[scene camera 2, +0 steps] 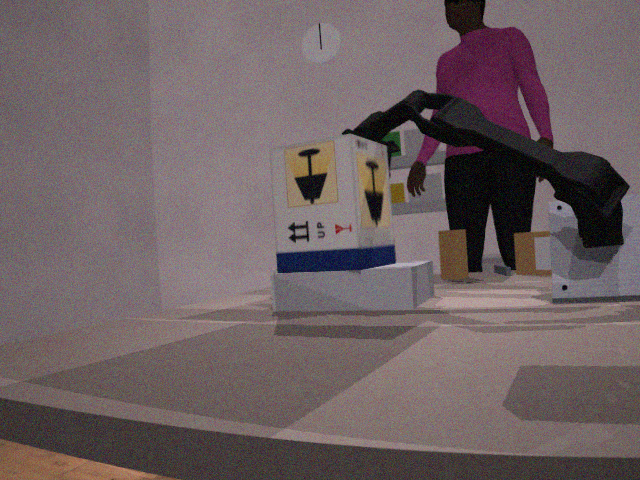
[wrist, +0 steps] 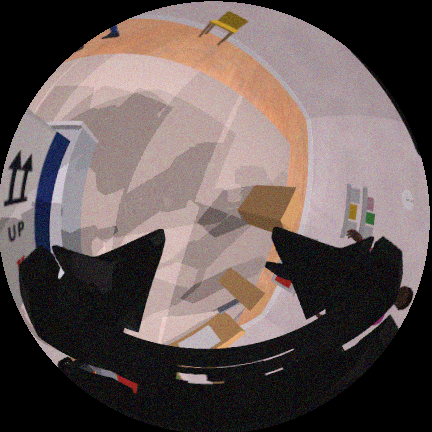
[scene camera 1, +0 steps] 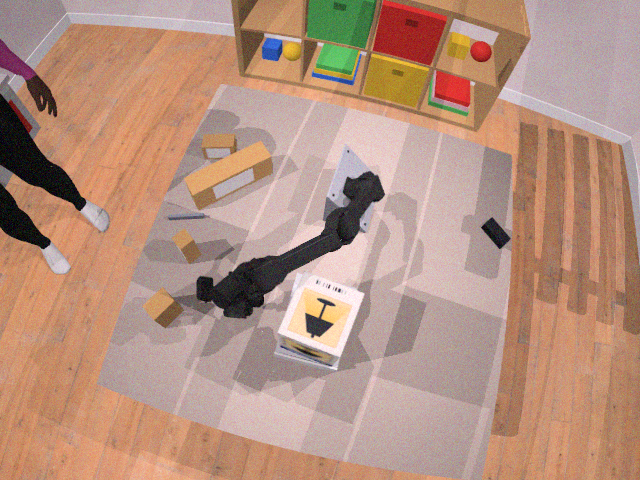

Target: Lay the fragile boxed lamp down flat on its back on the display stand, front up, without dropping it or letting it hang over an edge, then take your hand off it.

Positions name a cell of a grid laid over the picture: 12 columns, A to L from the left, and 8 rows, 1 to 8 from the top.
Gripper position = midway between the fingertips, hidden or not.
Observation:
My gripper (scene camera 1: E6) is open, with nothing in its grasp. Further things: a stand (wrist: B5).
My gripper shows as well in the wrist view (wrist: G5).

